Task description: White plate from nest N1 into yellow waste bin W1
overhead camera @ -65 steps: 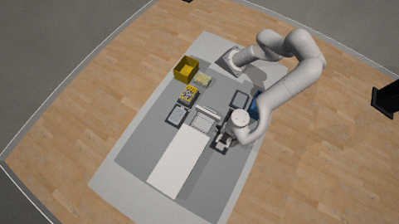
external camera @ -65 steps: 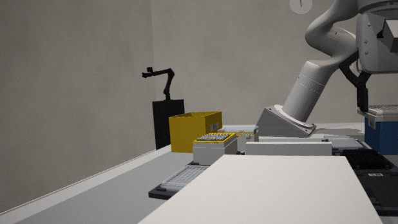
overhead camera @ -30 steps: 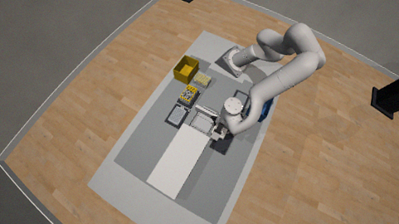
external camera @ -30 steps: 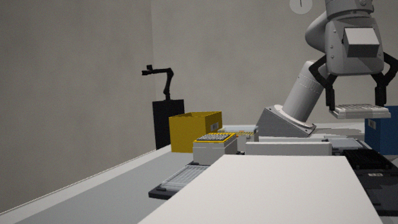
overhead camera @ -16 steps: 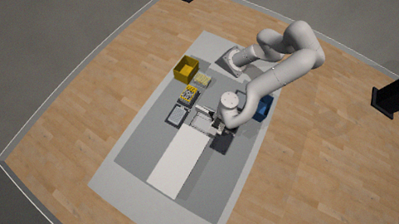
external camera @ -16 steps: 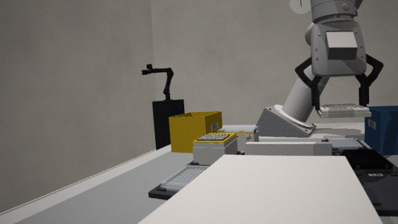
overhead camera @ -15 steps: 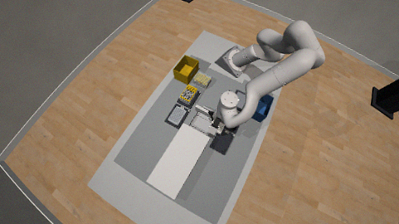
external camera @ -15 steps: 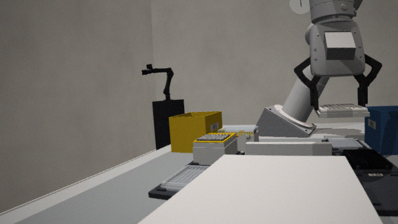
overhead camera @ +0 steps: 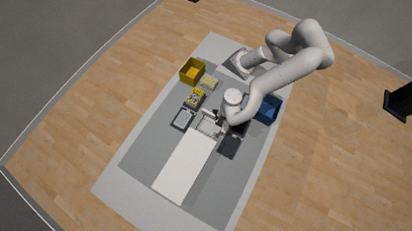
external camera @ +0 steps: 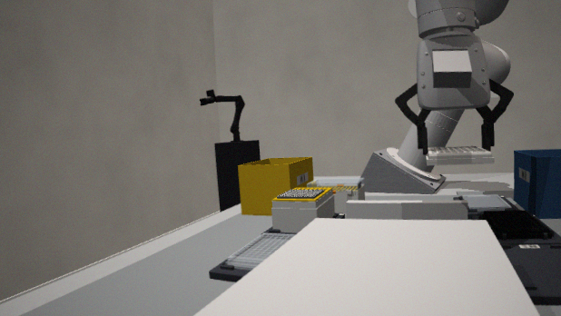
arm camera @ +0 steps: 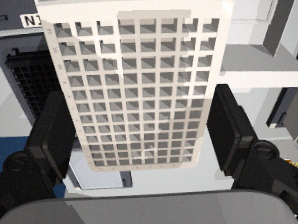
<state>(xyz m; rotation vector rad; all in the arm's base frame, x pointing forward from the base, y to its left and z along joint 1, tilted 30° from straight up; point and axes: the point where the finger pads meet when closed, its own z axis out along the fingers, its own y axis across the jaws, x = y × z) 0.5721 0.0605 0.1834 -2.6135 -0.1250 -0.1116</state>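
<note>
Right now my hand is 430 mm to the left of the yellow waste bin, 240 mm past it and 120 mm above it. Also, from my hand: black plate 140 mm below, 110 mm behind, 100 mm to the left; white plate 10 mm below; long white cooler 210 mm ahead, 130 mm below, 60 mm to the right.
</note>
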